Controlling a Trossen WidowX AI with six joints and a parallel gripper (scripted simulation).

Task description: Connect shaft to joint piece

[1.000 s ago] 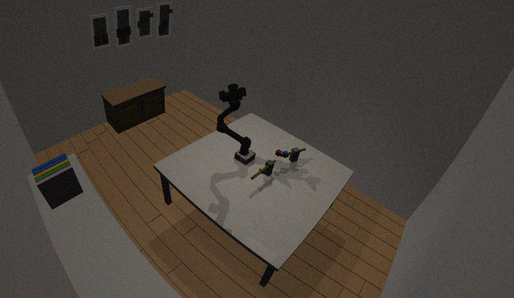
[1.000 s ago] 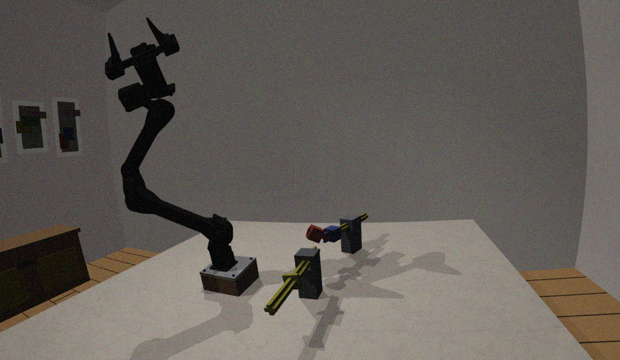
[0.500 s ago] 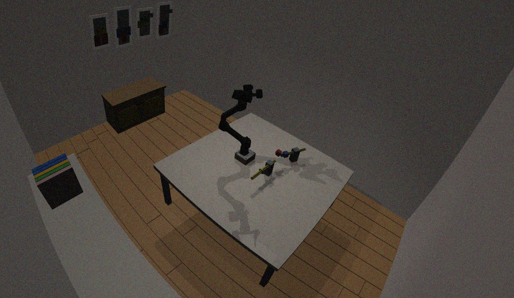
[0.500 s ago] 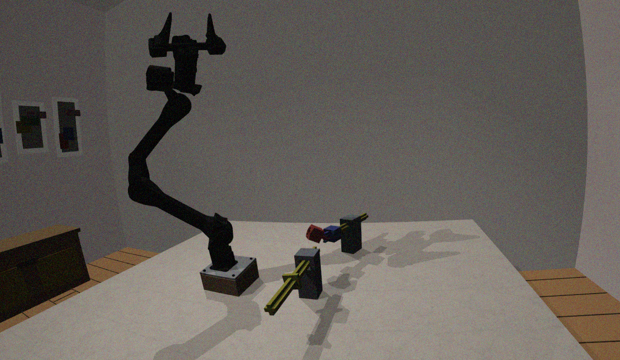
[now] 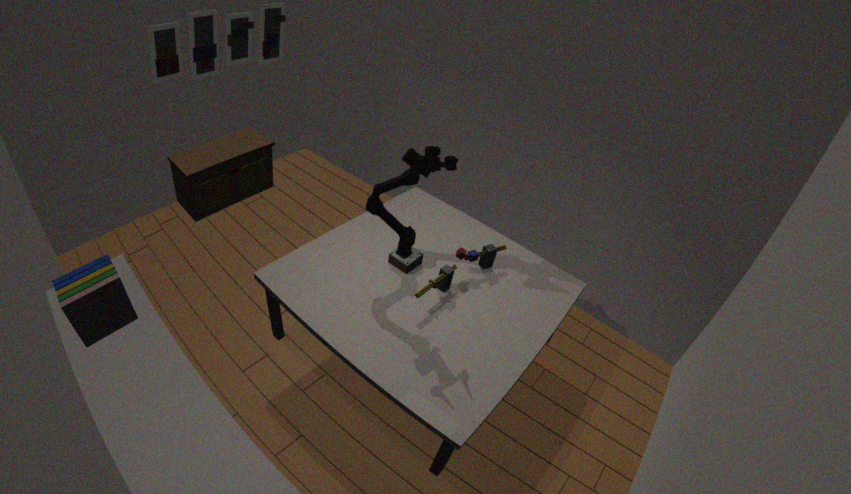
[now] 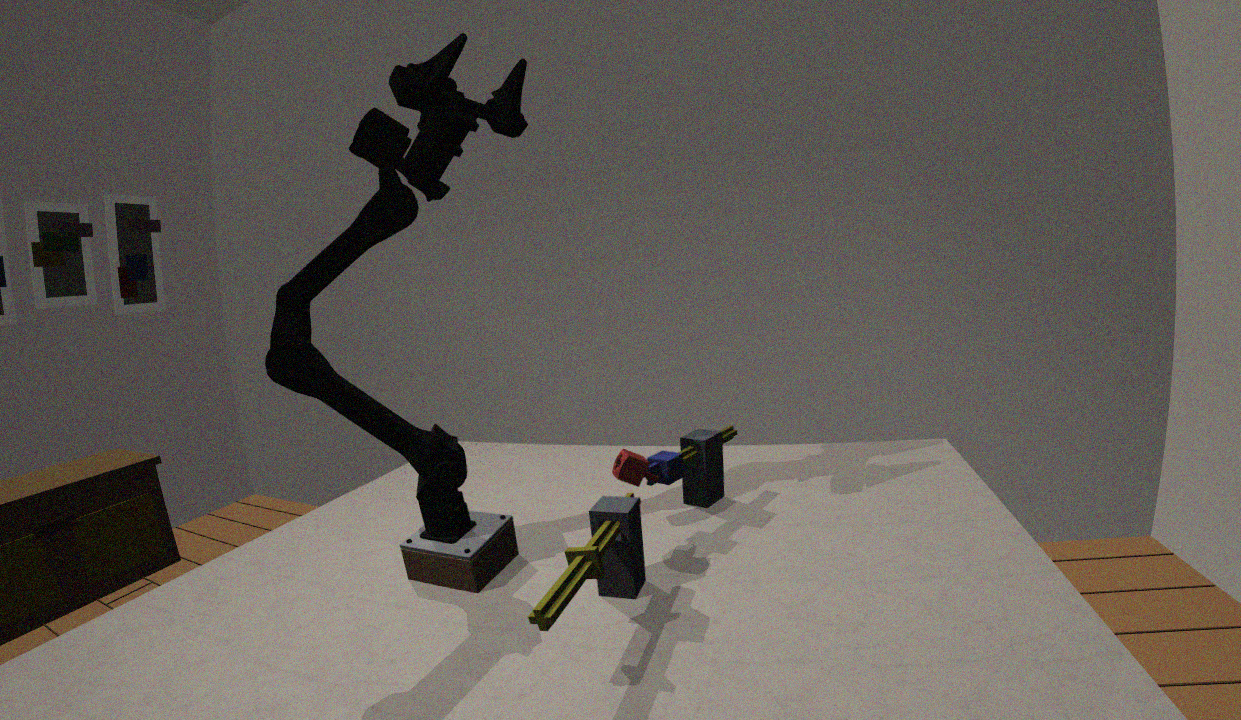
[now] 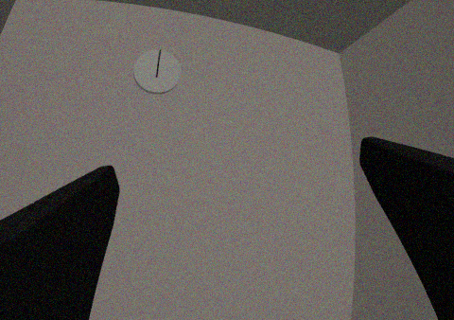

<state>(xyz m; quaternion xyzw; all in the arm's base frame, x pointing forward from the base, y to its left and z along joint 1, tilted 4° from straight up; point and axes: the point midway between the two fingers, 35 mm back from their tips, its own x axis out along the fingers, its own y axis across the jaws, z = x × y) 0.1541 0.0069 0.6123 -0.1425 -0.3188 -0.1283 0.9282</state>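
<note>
Now: the red square joint piece 5 cm ahead of my gripper tip, 21 cm to the left of it and 58 cm below it.
</note>
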